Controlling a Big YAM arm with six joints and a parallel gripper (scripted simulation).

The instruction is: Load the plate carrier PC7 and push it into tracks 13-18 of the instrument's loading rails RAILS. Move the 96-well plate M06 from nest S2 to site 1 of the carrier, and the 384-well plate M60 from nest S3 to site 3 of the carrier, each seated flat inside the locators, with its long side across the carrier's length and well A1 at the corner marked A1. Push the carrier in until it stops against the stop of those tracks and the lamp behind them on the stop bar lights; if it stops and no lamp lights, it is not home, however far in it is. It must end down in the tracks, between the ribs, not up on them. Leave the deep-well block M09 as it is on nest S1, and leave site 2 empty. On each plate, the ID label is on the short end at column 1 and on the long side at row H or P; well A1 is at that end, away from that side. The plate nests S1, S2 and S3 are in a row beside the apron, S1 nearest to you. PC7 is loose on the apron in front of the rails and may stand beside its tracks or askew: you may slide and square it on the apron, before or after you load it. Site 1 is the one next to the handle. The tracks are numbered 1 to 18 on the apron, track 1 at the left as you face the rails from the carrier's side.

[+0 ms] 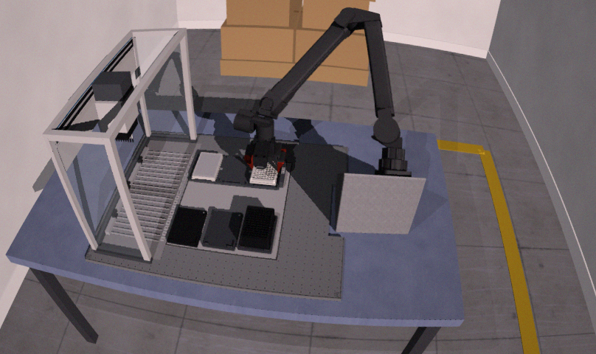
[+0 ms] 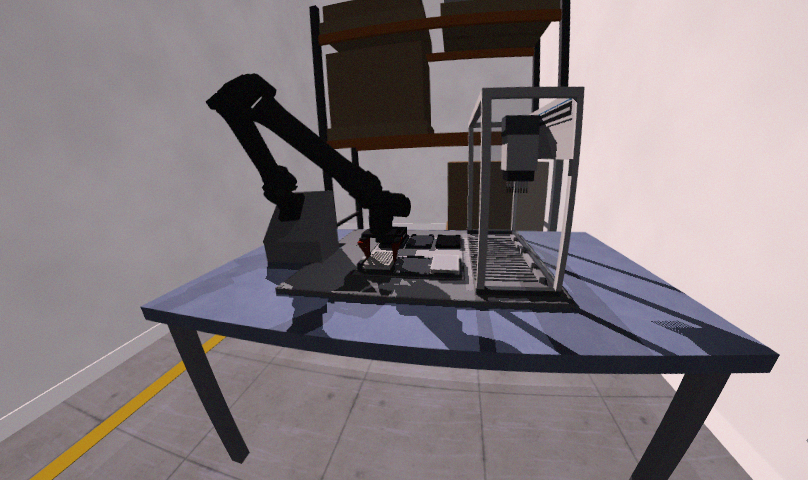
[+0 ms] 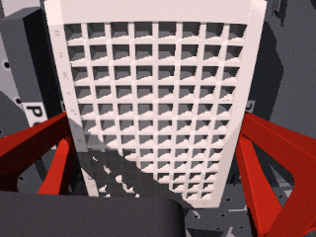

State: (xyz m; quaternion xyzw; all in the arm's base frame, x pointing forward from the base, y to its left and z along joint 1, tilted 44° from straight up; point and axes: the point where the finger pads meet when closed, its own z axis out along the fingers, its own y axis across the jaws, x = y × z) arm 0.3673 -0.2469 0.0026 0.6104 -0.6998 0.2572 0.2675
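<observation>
The white 96-well plate M06 is right at my hand. From my hand the other things lie so: dark plate carrier PC7: 100 mm ahead, 10 mm to the right, 10 mm below; then plate nest S2: 250 mm to the left, 120 mm ahead, 20 mm below; then black nest S3: 240 mm to the left, 240 mm ahead, 20 mm below.
</observation>
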